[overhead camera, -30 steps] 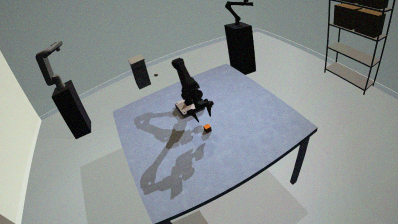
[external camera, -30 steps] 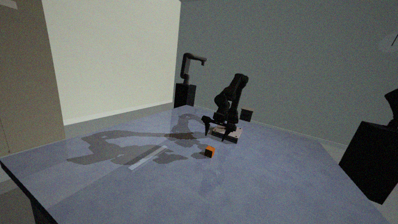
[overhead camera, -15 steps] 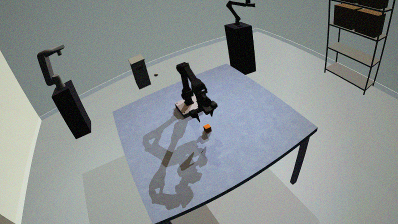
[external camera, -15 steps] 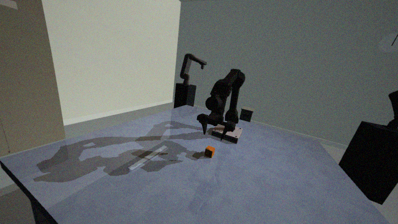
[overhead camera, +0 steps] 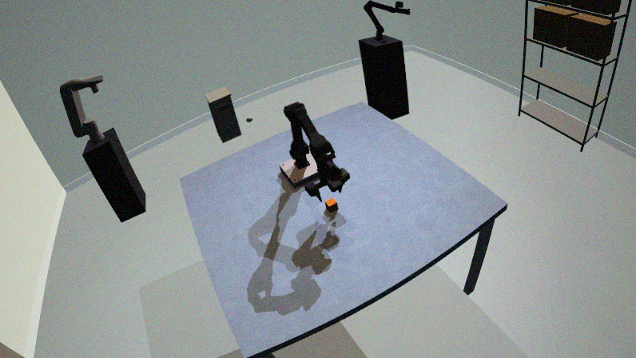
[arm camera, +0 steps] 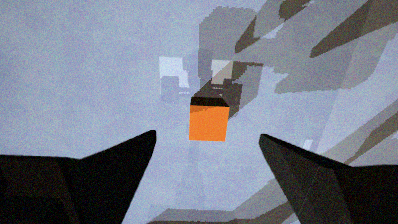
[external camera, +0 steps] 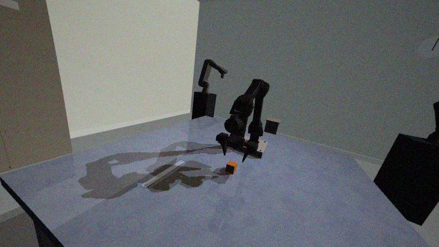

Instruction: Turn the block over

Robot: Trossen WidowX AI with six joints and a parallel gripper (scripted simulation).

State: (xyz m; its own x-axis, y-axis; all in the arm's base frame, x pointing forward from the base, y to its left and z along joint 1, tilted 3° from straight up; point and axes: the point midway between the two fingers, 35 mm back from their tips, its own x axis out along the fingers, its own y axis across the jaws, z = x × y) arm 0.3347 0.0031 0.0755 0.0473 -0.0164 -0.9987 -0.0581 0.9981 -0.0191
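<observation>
Now: gripper tip 1 cm past the orange block and 5 cm above it.
</observation>
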